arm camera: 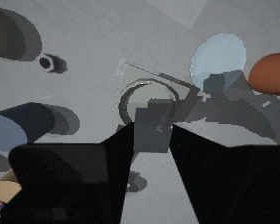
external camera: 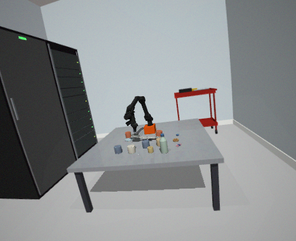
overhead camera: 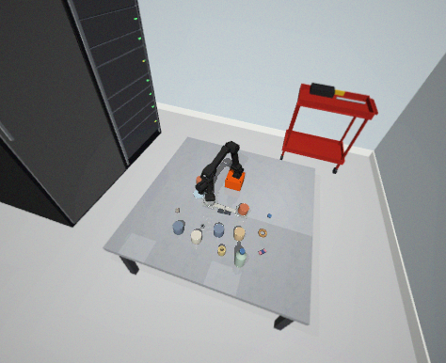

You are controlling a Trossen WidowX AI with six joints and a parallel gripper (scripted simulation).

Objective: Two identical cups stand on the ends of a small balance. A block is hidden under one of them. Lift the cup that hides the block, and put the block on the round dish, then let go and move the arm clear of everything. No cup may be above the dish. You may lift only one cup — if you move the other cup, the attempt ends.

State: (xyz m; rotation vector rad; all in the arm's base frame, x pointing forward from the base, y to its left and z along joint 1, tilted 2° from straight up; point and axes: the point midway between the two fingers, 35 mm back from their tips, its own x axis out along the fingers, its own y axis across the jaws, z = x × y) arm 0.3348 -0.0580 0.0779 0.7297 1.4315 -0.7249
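Right now my gripper tip is 13 cm to the left of the pale blue round dish, 12 cm above it and 7 cm past it. The rest, counted from my gripper tip: nut 17 cm ahead, 12 cm below, 5 cm to the left; orange cup 20 cm to the right, 16 cm behind, 9 cm below; grey block 1 cm above.
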